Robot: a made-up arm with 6 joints. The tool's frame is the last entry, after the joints.
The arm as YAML. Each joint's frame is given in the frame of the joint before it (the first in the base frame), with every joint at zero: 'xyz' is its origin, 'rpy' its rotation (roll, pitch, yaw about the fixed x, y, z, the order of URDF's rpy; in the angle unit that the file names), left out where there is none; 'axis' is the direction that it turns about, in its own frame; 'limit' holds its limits. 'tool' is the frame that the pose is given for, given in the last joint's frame.
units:
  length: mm
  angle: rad
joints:
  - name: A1
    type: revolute
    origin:
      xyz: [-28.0, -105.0, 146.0]
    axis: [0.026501, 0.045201, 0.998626]
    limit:
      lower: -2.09
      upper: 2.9
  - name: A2
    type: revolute
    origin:
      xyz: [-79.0, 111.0, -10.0]
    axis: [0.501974, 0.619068, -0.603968]
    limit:
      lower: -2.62
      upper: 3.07
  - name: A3
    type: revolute
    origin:
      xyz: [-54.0, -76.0, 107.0]
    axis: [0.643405, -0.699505, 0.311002]
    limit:
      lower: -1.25
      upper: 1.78
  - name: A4
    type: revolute
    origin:
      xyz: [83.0, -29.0, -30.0]
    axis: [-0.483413, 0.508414, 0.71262]
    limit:
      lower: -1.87
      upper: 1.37
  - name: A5
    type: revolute
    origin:
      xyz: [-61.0, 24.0, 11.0]
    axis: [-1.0, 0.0, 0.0]
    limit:
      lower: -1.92
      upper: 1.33
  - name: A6
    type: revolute
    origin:
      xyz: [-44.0, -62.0, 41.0]
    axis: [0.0, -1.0, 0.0]
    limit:
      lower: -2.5
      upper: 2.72
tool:
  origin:
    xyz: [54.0, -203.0, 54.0]
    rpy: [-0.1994, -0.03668, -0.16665]
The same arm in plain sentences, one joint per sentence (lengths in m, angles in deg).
The arm has six revolute joints in a row. What follows holds with every joint at zero, and every direction is one of the base frame's. Joint 1 is mounted 0.0280 m along -x and 0.1050 m along -y and 0.1460 m along +z from the base frame's origin and turns about the direction (0.026501, 0.045201, 0.998626), from -119.75 to 166.16 deg. Joint 2 is mounted 0.0790 m along -x and 0.1110 m along +y and 0.0100 m along -z from joint 1 and turns about the direction (0.501974, 0.619068, -0.603968), from -150.11 to 175.90 deg. Joint 3 is mounted 0.0540 m along -x and 0.0760 m along -y and 0.1070 m along +z from joint 2 and turns about the direction (0.643405, -0.699505, 0.311002), from -71.62 to 101.99 deg. Joint 4 is mounted 0.0830 m along +x and 0.0290 m along -y and 0.0300 m along -z from joint 3 and turns about the direction (-0.483413, 0.508414, 0.71262), from -107.14 to 78.50 deg. Joint 5 is mounted 0.0610 m along -x and 0.0240 m along +y and 0.0110 m along +z from joint 4 and turns about -x, from -110.01 to 76.20 deg. Joint 6 is mounted 0.0440 m along -x and 0.0620 m along -y and 0.0410 m along +z from joint 5 and turns about -y, from -143.24 to 155.84 deg. The tool frame, which is the frame that the pose is given for, is mounted 0.0540 m along +x and 0.2030 m along -y and 0.0540 m along +z from joint 6; its axes are the base frame's turned by roll -11.42, pitch -2.10 and yaw -9.55 deg (as in URDF: about the fixed x, then y, then z).
